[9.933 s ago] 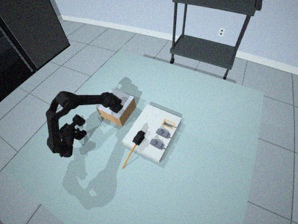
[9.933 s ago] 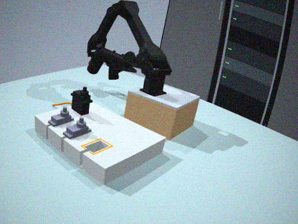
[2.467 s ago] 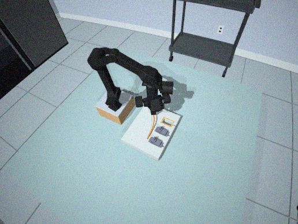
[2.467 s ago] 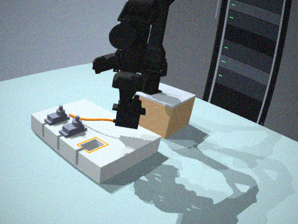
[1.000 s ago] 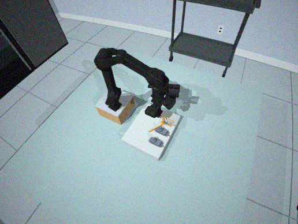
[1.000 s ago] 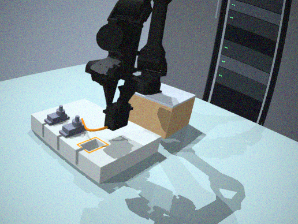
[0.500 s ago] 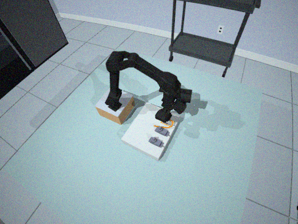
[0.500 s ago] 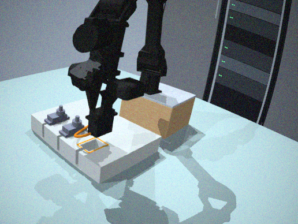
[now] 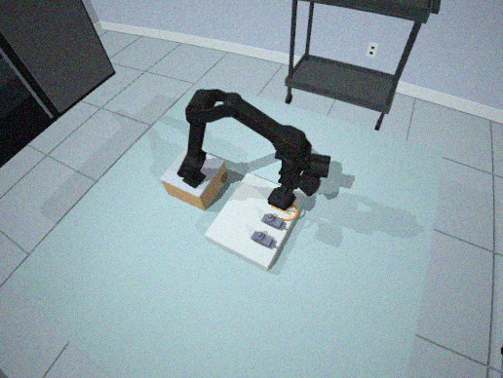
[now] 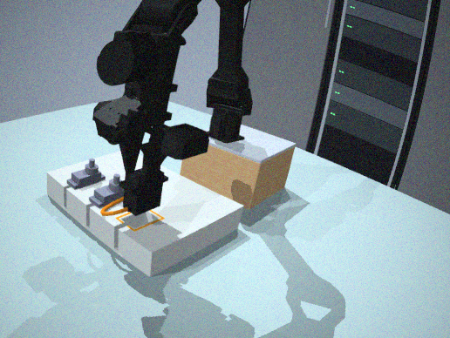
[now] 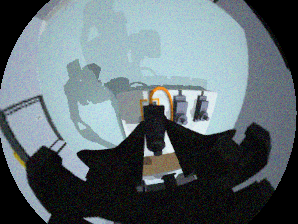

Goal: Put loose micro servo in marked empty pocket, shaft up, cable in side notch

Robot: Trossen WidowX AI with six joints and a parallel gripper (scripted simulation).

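Right now the white deck is 110 mm behind my gripper tip, 90 mm to the right of it and 90 mm below it.
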